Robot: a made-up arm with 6 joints.
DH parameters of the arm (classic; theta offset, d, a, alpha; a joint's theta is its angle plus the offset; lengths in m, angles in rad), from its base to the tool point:
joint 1: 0 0.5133 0.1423 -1.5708
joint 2: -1.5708 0 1.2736 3.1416
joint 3: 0 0 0.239 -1.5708
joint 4: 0 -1.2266 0 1.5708
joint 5: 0 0 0 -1.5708
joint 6: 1.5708 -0.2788 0 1.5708
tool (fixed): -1.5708 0 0 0
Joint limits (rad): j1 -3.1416..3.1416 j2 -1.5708..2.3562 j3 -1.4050..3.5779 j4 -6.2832..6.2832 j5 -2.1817..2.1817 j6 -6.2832..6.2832
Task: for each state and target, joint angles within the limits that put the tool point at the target. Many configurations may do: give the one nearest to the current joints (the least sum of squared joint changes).
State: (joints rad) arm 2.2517 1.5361 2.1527 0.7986 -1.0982 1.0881
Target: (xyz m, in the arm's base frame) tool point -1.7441 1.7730 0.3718
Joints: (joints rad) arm 2.4262 2.0549 2.3735 0.7977 -1.3402 1.0881
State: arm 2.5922 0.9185 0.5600 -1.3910 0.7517 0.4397
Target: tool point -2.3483 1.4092 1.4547
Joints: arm 2.6407 1.0923 1.1485 -1.2734 0.4190 0.4397
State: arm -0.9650 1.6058 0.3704 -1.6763 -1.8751 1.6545
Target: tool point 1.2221 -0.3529 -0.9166
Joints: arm -0.4903 1.7899 -0.1066 -1.5567 -1.8958 1.6545
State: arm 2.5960 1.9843 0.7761 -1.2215 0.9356 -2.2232
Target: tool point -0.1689 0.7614 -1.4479
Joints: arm 2.1115 2.1260 -0.0079 -1.4122 1.1140 -2.2232
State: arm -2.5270 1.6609 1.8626 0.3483 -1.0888 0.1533
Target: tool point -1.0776 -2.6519 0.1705
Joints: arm -1.9406 1.7445 1.5894 0.3325 -0.5329 0.1533
